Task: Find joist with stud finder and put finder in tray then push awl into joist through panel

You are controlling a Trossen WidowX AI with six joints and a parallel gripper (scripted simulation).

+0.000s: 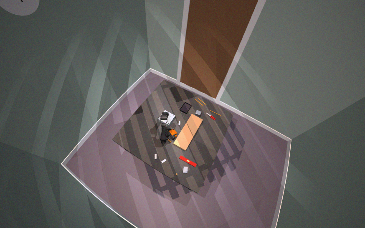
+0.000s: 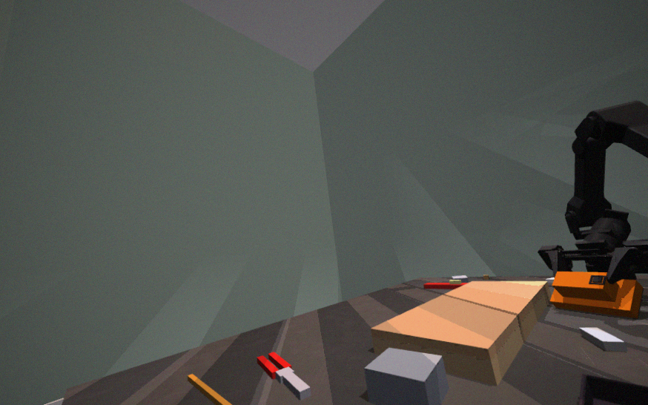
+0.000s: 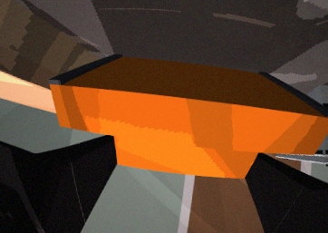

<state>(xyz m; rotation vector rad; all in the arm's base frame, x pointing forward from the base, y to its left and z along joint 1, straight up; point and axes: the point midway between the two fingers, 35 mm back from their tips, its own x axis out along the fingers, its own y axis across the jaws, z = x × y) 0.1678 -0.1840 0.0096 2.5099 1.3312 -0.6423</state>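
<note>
My gripper tip is now 1 cm past the orange stud finder, 1 cm to the right of it and 1 cm above it. Round my gripper tip: red level: 29 cm ahead, 30 cm to the right, 5 cm below; square indicator: 2 cm behind, 2 cm to the left; yellow-handled awl: 6 cm behind, 11 cm to the right, 5 cm below.
</note>
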